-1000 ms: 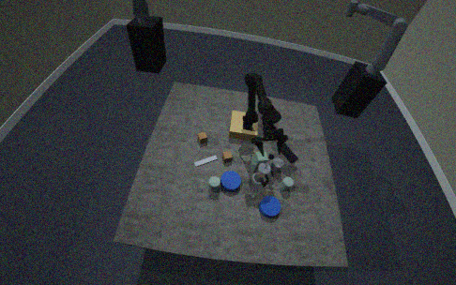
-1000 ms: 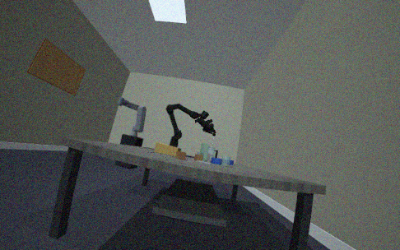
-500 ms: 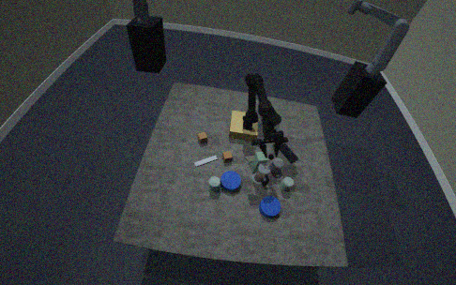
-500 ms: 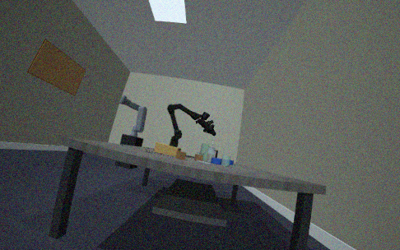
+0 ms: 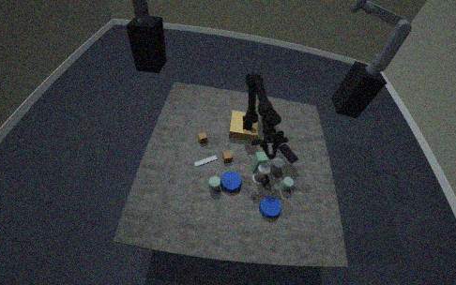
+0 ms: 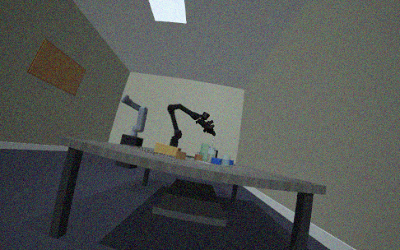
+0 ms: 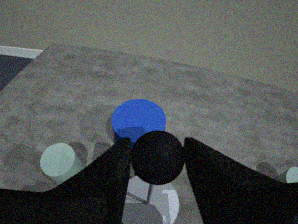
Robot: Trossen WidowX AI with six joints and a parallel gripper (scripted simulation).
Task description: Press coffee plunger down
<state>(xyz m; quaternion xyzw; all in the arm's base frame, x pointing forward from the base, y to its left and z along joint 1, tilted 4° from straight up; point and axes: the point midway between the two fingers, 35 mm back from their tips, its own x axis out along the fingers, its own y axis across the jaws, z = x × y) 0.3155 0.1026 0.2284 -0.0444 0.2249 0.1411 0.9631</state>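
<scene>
My gripper tip is 1 cm short of the coffee press, 1 cm to the right of it and 14 cm above it. The rest, counted from my gripper tip: white bar 7 cm behind, 35 cm to the right, 26 cm below; black slab 24 cm behind, 21 cm to the left, 26 cm below; green box 7 cm behind, 2 cm to the right, 19 cm below.
</scene>
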